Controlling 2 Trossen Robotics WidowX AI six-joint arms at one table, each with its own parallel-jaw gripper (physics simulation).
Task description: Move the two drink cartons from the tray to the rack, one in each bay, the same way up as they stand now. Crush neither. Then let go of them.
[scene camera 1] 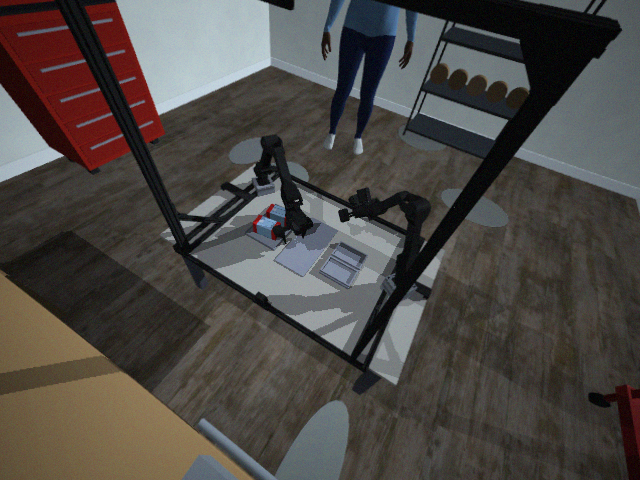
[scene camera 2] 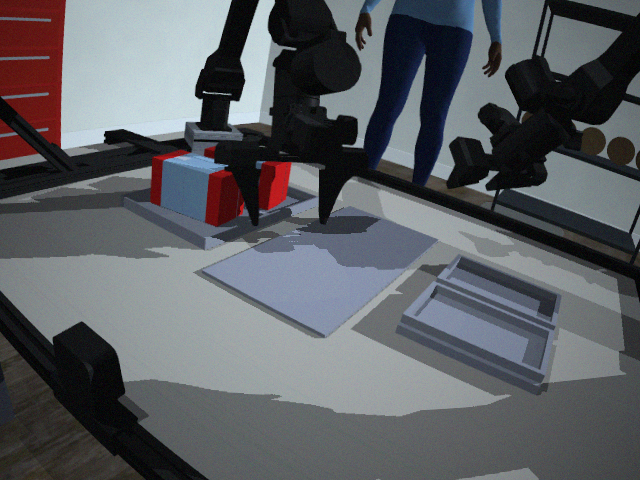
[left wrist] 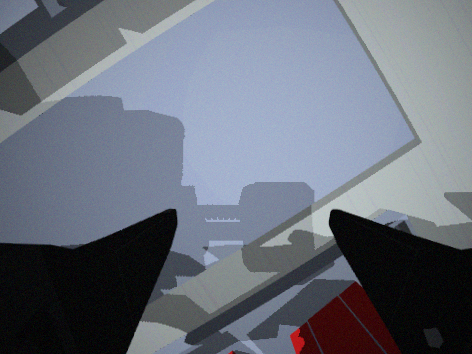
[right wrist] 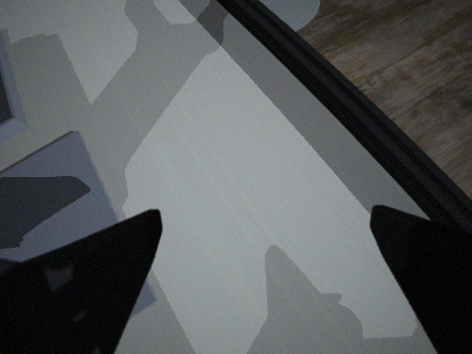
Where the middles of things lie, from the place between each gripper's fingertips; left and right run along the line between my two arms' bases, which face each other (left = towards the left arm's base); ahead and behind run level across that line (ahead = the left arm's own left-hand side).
I see the grey tray (left wrist: pixel 275 312) 15 cm to the left of my left hand, 2 cm below it and 1 cm ahead of it. From my left hand the other things lie so: grey mat (scene camera 2: pixel 317 276): 5 cm to the right, 5 cm ahead, 3 cm below.
The grey mat lies 260 mm behind my right hand, 80 mm below it and 30 mm to the left of it. Round my right hand: grey tray: 300 mm behind, 230 mm to the left, 70 mm below.
